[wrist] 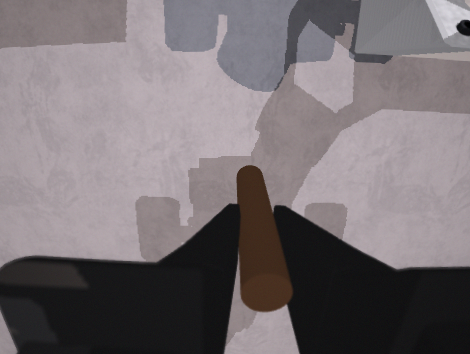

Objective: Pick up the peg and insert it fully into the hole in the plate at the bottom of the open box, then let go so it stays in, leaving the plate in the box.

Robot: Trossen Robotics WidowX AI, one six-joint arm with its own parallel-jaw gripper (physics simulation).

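Places are measured from the arm's base along level axes (x ahead, y left, z up), in centimetres.
Where they show: gripper, fingertip midpoint: (255,215).
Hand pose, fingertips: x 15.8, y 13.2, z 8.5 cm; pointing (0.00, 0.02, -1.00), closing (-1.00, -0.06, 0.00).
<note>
Things, the pixels of their top centre, and the offset from my fingertips. "*": a spot on its surface instead. Level surfaces: height alone.
- brown round peg, middle of its top: (266,293) dy +0.1, dx +0.0, dz +4.0 cm
- blue-grey patch, surface spot: (252,45) * dy -7.1, dx +0.1, dz -14.5 cm
- pale surface, its level: dz -14.5 cm
The brown round peg (261,240) is held between the two black fingers of my gripper (255,215) in the lower middle of the wrist view. My gripper is shut on it. One end of the peg faces the camera, and its far end reaches past the fingertips. The peg and gripper seem to be above the pale surface, as their shadows fall away from them. The open box and the plate with its hole cannot be made out for certain.
A grey sloped object (392,30) shows at the top right corner, with a white part and a small black round piece (466,27) beside it. A blue-grey patch (252,45) lies at the top middle of the pale surface (100,120). Shadows cross the surface.
</note>
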